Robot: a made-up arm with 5 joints.
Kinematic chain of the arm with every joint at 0, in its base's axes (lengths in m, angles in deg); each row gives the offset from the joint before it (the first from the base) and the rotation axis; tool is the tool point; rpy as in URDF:
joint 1: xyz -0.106 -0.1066 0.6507 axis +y
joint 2: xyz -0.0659 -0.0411 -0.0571 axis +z
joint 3: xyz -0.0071 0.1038 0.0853 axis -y
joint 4: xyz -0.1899 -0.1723 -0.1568 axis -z
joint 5: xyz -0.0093 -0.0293 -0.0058 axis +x
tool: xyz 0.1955 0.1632 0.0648 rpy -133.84 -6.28 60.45
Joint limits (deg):
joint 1: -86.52..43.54
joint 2: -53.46..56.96
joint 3: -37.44..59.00
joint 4: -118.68..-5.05
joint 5: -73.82..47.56
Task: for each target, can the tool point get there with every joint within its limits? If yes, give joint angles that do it. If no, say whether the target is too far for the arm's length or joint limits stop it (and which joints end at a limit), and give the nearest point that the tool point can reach.
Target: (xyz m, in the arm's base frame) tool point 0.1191 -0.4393 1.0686
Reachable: no: joint limits stop it (at a limit: joint 1, joint 2, joint 3, joint 4) | nearest point -0.1564 -0.3768 1.0018 | short by 0.290 m
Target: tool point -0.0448 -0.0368 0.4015
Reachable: yes | joints 1.81 -13.01 47.65 -42.49 -59.13
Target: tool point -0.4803 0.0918 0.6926
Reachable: yes | joints 0.11 -21.19 -23.70 -92.27 -12.83
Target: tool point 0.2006 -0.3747 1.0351
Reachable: no: joint limits stop it (at a limit: joint 1, joint 2, joint 3, joint 5) | nearest point 0.1107 -0.2447 0.7806 | short by 0.300 m
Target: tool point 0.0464 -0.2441 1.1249
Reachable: no: joint limits stop it (at a limit: joint 1, joint 3, joint 4, joint 5) | nearest point -0.1649 -0.2897 1.0058 | short by 0.247 m
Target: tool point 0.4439 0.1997 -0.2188
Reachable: no: too far | nearest point 0.1200 0.0082 0.2255 | short by 0.582 m
